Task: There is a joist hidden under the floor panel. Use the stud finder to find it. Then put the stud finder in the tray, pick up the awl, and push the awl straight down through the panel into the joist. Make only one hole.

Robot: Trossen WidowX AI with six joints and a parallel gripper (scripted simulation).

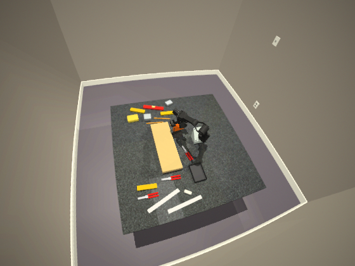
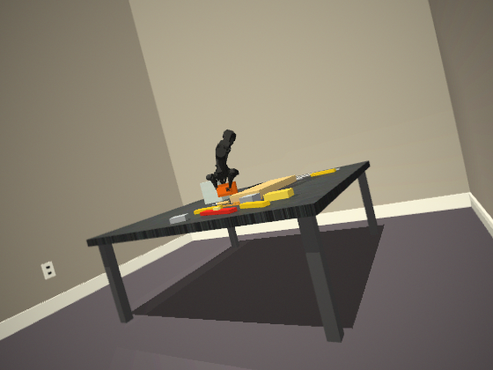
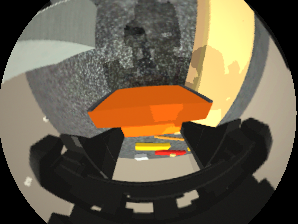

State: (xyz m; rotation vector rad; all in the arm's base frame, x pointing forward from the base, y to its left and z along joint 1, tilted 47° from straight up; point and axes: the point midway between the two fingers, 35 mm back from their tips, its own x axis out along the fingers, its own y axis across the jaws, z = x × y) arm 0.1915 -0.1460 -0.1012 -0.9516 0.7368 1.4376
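My gripper tip is 10 mm to the right of the orange stud finder and 10 mm short of it. Round my gripper tip: awl (70 mm below, 50 mm to the right, 20 mm behind); grey block (270 mm ahead, 200 mm to the right, 60 mm below); red level (340 mm to the right, 180 mm ahead, 60 mm below).
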